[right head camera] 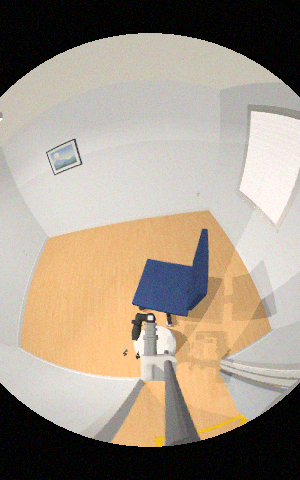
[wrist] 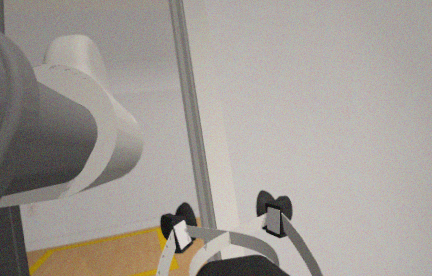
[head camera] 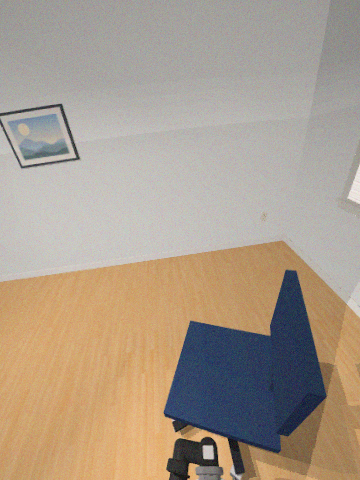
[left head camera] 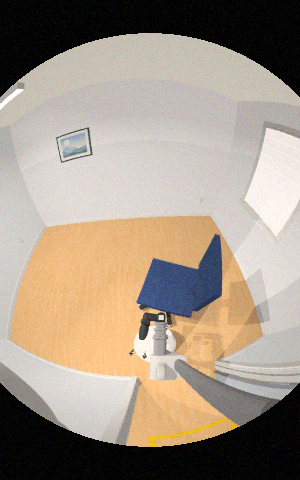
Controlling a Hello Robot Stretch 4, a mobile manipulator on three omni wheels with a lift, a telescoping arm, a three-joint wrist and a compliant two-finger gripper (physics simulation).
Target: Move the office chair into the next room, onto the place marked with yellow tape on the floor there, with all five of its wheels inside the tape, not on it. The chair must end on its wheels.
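Frame: origin at the robot's base, x ahead, y down, z left, level; metres.
Seen in the pictures: gripper, fingertip midpoint: (right head camera: 130, 357) (wrist: 225, 211) (left head camera: 136, 357).
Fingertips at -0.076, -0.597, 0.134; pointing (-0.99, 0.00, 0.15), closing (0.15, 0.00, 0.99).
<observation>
Pixels of each thing's top centre, then the offset from my fingertips to it, as dx, dy, dz. "*": a spot on its surface instead.
- office chair, surface spot: (head camera: 225, 380) (right head camera: 164, 288) (left head camera: 170, 289) * +0.575, +0.155, -0.239
- wall end, surface spot: (left head camera: 136, 382) * -0.383, +0.478, +0.018
- white trim, surface spot: (right head camera: 260, 376) * -0.297, -0.119, -0.836
The office chair (head camera: 225, 380) (left head camera: 170, 287) (right head camera: 165, 287) has a dark blue seat and a backrest on its right side. It looks upright; parts of its dark base show at the near edge, and most wheels are hidden. My gripper (left head camera: 138, 354) (right head camera: 131, 354) (wrist: 225, 211) is open and empty, folded back beside my white base, on the near side of the chair and apart from it. Yellow tape (left head camera: 153, 441) (right head camera: 160, 441) (wrist: 105, 240) marks the floor beyond the doorway behind me; part of it shows in each of these views.
The doorway lies at the bottom of both side head views, between a wall end (left head camera: 136, 382) (right head camera: 140, 384) on the left and white trim (left head camera: 260, 369) (right head camera: 260, 376) on the right. A far wall with a picture (head camera: 41, 136) and a window (left head camera: 275, 180) on the right bound this room.
</observation>
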